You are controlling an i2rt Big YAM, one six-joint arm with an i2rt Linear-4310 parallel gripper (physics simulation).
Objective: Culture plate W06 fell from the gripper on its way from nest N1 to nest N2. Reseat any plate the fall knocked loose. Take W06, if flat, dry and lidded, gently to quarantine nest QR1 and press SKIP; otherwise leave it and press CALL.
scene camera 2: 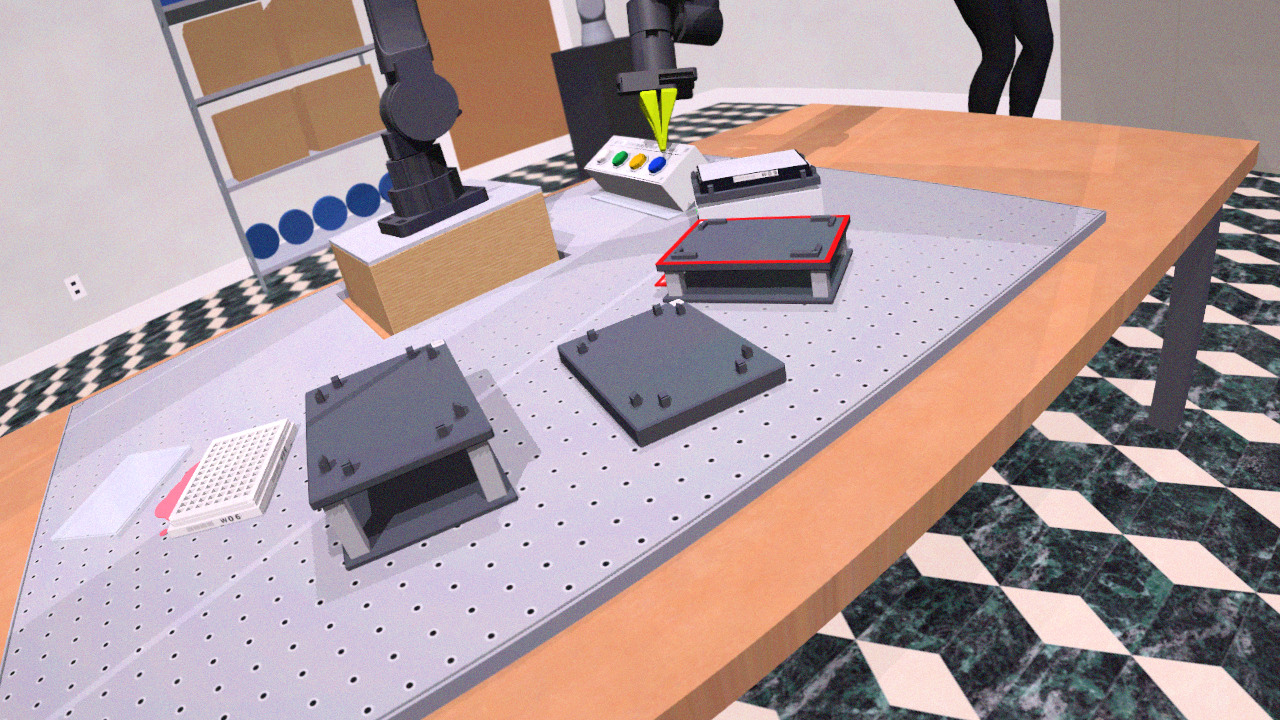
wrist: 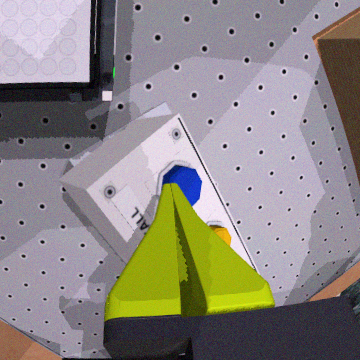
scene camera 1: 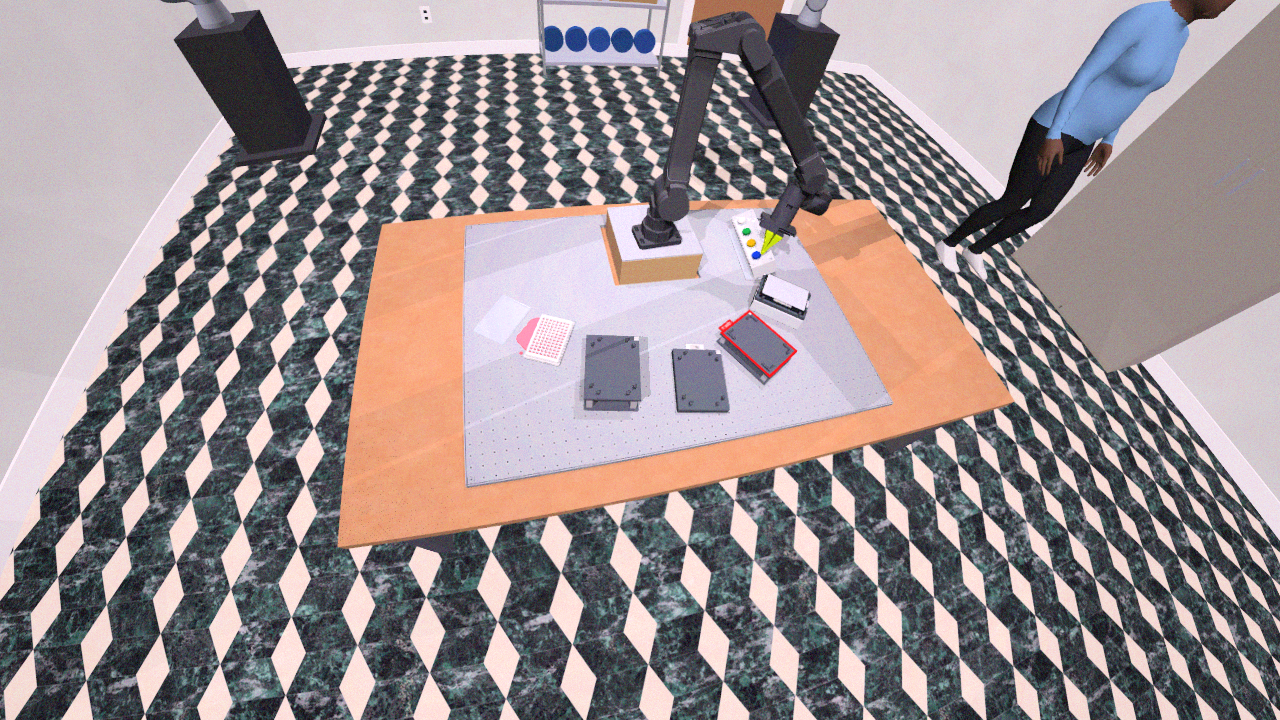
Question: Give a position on a white well plate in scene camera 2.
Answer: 234, 480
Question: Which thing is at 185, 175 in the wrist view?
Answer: A blue button.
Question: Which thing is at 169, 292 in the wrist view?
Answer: The gripper.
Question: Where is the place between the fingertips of the gripper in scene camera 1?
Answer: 761, 253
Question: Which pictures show the gripper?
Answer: Scene camera 2, the wrist view and scene camera 1: all of them.
